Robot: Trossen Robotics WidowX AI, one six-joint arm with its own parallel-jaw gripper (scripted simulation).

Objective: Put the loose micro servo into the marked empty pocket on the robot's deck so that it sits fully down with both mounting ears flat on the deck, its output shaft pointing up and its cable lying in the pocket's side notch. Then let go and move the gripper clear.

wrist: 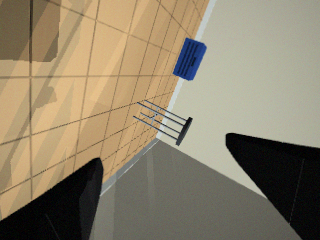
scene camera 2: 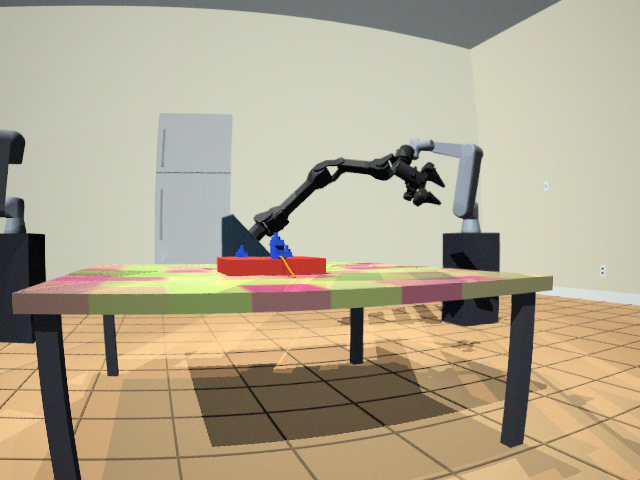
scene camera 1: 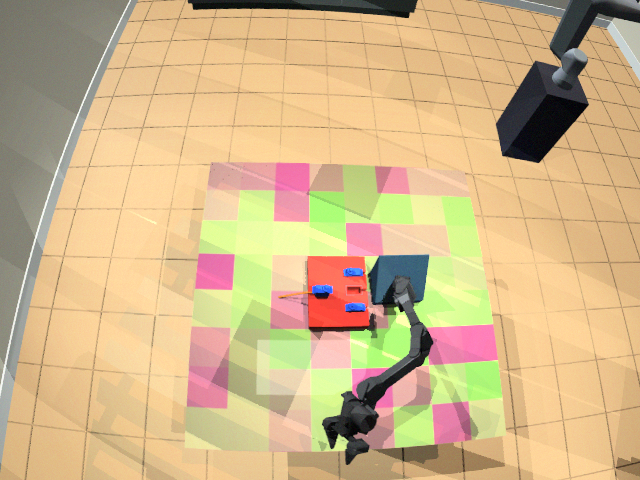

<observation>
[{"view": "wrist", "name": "my gripper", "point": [166, 151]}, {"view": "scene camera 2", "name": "my gripper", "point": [442, 195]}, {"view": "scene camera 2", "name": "red deck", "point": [229, 266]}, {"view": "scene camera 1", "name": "my gripper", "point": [339, 456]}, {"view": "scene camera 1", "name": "red deck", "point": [323, 312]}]
</observation>
